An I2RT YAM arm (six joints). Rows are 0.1 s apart.
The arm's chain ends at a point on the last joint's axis. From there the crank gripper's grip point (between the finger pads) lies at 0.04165 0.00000 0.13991 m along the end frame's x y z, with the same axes.
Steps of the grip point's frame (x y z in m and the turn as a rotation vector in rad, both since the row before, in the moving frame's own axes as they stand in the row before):
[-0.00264, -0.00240, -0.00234, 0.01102, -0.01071, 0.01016]
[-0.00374, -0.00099, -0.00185, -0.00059, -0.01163, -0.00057]
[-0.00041, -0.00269, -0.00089, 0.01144, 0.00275, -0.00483]
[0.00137, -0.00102, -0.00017, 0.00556, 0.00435, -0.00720]
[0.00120, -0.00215, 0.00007, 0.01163, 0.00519, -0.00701]
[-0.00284, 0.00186, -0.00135, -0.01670, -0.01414, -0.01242]
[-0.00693, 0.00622, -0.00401, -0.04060, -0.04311, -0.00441]
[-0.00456, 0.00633, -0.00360, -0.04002, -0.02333, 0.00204]
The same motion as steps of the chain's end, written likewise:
[-0.00114, -0.00127, -0.00277, 0.01102, -0.01071, 0.01016]
[-0.00211, -0.00105, -0.00232, -0.00059, -0.01163, -0.00057]
[-0.00079, -0.00089, -0.00076, 0.01144, 0.00275, -0.00483]
[0.00077, 0.00006, 0.00002, 0.00556, 0.00435, -0.00720]
[0.00048, -0.00023, 0.00030, 0.01163, 0.00519, -0.00701]
[-0.00087, 0.00002, -0.00191, -0.01670, -0.01414, -0.01242]
[-0.00088, 0.00068, -0.00556, -0.04060, -0.04311, -0.00441]
[-0.00128, 0.00063, -0.00442, -0.04002, -0.02333, 0.00204]

